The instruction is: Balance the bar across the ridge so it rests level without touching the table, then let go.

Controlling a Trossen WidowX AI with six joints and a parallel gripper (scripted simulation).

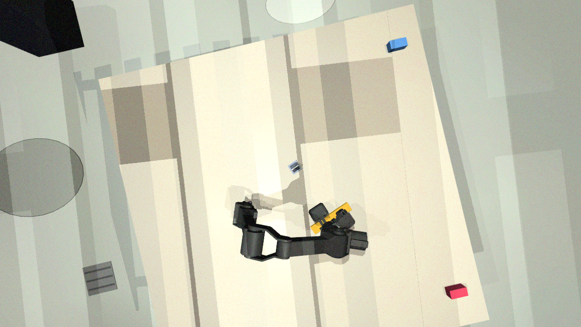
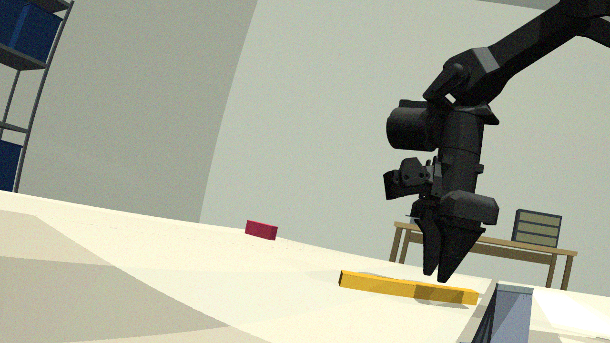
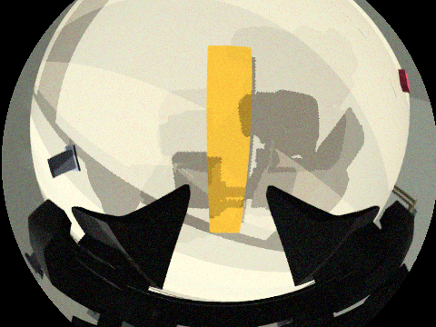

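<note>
Now: gripper tip 20 mm short of the yellow bar, 20 mm above it and 10 mm to the right of it. From my gripper tip the other things lie so: blue block (620 mm to the left, 440 mm ahead, 10 mm below); red block (440 mm ahead, 380 mm to the right, 10 mm below); grey ridge (240 mm to the left, 70 mm behind, 20 mm above).
</note>
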